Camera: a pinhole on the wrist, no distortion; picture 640 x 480 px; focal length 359.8 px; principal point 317.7 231.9 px. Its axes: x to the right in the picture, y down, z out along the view. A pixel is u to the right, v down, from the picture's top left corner.
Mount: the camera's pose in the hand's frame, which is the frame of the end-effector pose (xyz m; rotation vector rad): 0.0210 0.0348 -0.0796 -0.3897 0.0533 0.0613
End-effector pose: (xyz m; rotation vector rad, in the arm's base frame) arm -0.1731 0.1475 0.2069 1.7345 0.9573 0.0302
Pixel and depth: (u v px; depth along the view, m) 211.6 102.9 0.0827
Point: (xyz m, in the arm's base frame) -0.1455 0.1385 0.2329
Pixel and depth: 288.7 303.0 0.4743
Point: 0.1475 -0.1350 0.3231
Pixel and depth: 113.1 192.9 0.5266
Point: -0.0393 -0.3721 0.2721
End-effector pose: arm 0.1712 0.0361 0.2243 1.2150 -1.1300 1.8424
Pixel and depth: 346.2 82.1 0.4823
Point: 0.2710 -0.3717 0.3872
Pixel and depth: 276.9 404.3 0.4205
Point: -0.0571 -0.3370 0.1338
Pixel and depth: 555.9 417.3 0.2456
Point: -0.0787 -0.1398 0.3364
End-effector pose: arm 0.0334 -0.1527 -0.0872 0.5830 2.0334 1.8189
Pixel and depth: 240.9 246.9 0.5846
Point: 0.3591 0.2198 0.1312
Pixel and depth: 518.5 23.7 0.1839
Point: -0.0199 0.0254 -0.0880
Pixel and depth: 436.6 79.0 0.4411
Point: 0.0683 0.2839 -0.0925
